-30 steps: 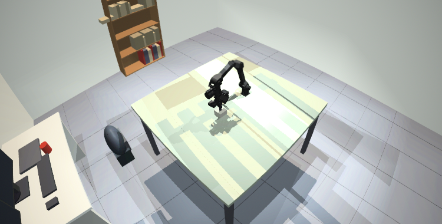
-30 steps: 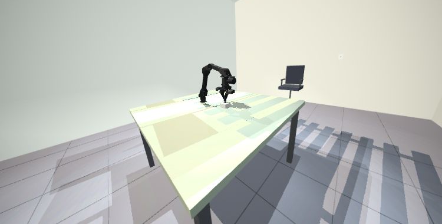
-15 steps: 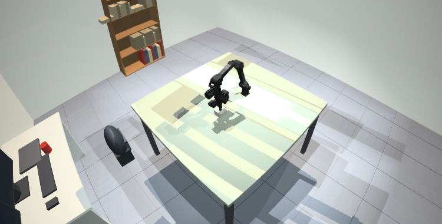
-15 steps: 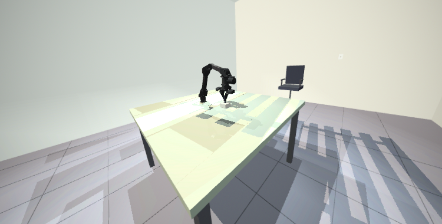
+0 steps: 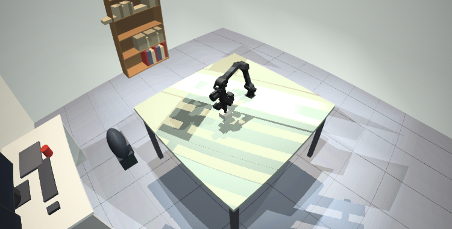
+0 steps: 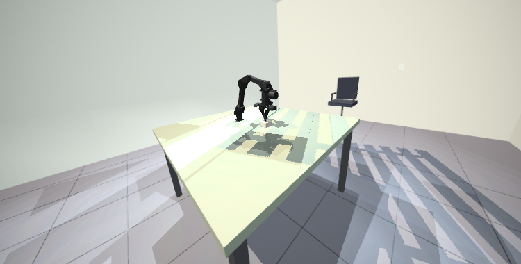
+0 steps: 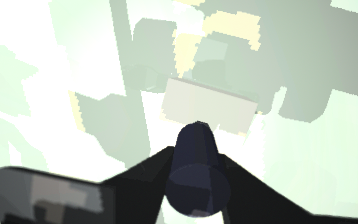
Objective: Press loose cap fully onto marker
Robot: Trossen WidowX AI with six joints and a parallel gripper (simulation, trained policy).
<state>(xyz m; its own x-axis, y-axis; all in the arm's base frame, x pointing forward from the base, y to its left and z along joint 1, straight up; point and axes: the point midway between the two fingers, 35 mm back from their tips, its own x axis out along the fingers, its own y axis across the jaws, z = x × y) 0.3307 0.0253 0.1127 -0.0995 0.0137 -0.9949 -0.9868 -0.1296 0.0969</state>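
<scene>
Right now my gripper tip is 10 mm below the dark cap. The rest, counted from my gripper tip: white holder block (60 mm below).
</scene>
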